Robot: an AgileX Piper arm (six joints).
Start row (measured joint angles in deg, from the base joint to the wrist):
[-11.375 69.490 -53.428 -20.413 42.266 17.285]
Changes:
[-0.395 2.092 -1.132 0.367 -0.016 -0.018]
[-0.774 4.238 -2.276 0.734 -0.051 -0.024]
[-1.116 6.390 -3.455 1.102 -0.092 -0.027]
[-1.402 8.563 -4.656 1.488 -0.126 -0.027]
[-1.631 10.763 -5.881 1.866 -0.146 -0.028]
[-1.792 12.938 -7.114 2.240 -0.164 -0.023]
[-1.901 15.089 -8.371 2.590 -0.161 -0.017]
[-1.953 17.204 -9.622 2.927 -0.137 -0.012]
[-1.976 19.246 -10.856 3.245 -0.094 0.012]
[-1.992 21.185 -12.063 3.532 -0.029 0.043]
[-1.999 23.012 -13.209 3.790 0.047 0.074]
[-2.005 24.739 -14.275 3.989 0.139 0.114]
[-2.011 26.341 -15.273 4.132 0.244 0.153]
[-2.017 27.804 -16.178 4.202 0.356 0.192]
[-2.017 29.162 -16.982 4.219 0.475 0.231]
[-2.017 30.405 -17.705 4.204 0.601 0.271]
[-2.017 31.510 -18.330 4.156 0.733 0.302]
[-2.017 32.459 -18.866 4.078 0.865 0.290]
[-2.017 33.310 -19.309 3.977 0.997 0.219]
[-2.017 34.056 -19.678 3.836 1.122 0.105]
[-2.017 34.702 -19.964 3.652 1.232 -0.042]
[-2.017 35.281 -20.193 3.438 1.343 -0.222]
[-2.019 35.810 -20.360 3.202 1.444 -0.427]
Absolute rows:
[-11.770 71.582 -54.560 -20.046 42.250 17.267]
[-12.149 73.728 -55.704 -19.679 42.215 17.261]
[-12.491 75.880 -56.883 -19.311 42.174 17.258]
[-12.777 78.053 -58.084 -18.925 42.140 17.258]
[-13.006 80.253 -59.309 -18.547 42.120 17.257]
[-13.167 82.428 -60.542 -18.173 42.102 17.262]
[-13.276 84.579 -61.799 -17.823 42.105 17.268]
[-13.328 86.694 -63.050 -17.486 42.129 17.273]
[-13.351 88.736 -64.284 -17.168 42.172 17.297]
[-13.367 90.675 -65.491 -16.881 42.237 17.328]
[-13.374 92.502 -66.637 -16.623 42.313 17.359]
[-13.380 94.229 -67.703 -16.424 42.405 17.399]
[-13.386 95.831 -68.701 -16.281 42.510 17.438]
[-13.392 97.294 -69.606 -16.211 42.622 17.477]
[-13.392 98.652 -70.410 -16.194 42.741 17.516]
[-13.392 99.895 -71.133 -16.209 42.867 17.556]
[-13.392 101.000 -71.758 -16.257 42.999 17.587]
[-13.392 101.949 -72.294 -16.335 43.131 17.575]
[-13.392 102.800 -72.737 -16.436 43.263 17.504]
[-13.392 103.546 -73.106 -16.577 43.388 17.390]
[-13.392 104.192 -73.392 -16.761 43.498 17.243]
[-13.392 104.771 -73.621 -16.975 43.609 17.063]
[-13.394 105.300 -73.788 -17.211 43.710 16.858]

